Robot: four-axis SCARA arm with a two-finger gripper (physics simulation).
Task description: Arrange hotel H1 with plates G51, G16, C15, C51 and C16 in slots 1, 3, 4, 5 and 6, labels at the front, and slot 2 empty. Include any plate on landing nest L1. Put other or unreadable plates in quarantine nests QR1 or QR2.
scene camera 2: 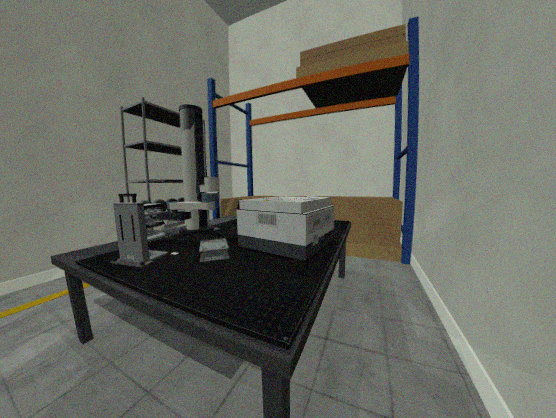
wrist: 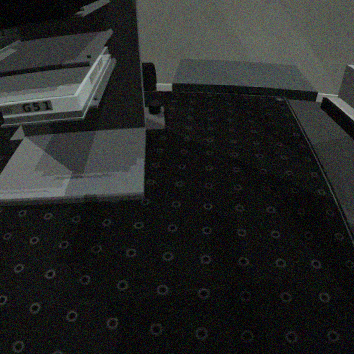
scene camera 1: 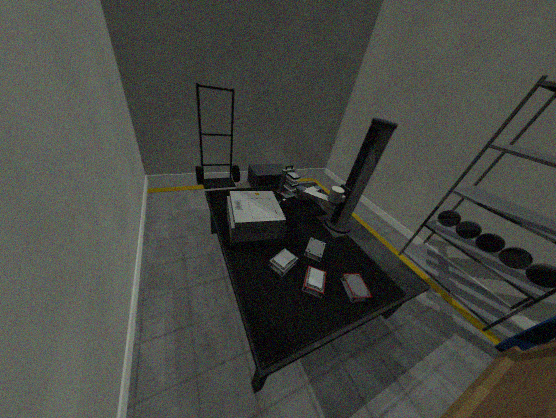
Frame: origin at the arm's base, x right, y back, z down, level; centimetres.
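Where they show: gripper, fingertip midpoint: (wrist: 161, 84); arm's base, origin of the base link: (scene camera 2: 197, 230) (scene camera 1: 337, 224).
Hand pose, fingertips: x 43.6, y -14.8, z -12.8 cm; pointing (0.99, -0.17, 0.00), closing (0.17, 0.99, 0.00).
Things, the pixels of their centre, and the offset from my fingertips. "pt": a spot on its surface instead.
- Hotel H1, body centre: (scene camera 2: 139, 226) (scene camera 1: 289, 181) dx +12.3, dy -11.2, dz -3.1 cm
- pale hotel base, surface spot: (wrist: 100, 170) pt dx +7.8, dy -7.2, dz +10.8 cm
- large white instrument, body centre: (scene camera 2: 288, 221) (scene camera 1: 254, 217) dx -33.1, dy -64.0, dz -0.8 cm
Hotel H1 (scene camera 1: 291, 182) (scene camera 2: 131, 230) stands at the table's far end in scene camera 1, its grey back panel towards scene camera 2. In the wrist view, clear plate G51 (wrist: 55, 102) sits low in it at upper left, label facing the camera, above the pale hotel base (wrist: 100, 170). Other levels are cut off or too dark to read. My gripper is open and empty near the hotel; its fingers cannot be made out. Two red-edged nests (scene camera 1: 315, 280) (scene camera 1: 356, 286) are on the table; the first carries a white-topped plate. Two more nests (scene camera 1: 284, 261) (scene camera 1: 315, 248) stand nearer the arm.
A large white instrument (scene camera 1: 256, 212) (scene camera 2: 285, 225) stands beside the arm column (scene camera 1: 362, 172) (scene camera 2: 190, 165). A low grey box (scene camera 1: 266, 175) (wrist: 245, 76) lies beyond the table edge. A hand truck (scene camera 1: 216, 135) stands by the back wall. A wire shelf unit is at the side.
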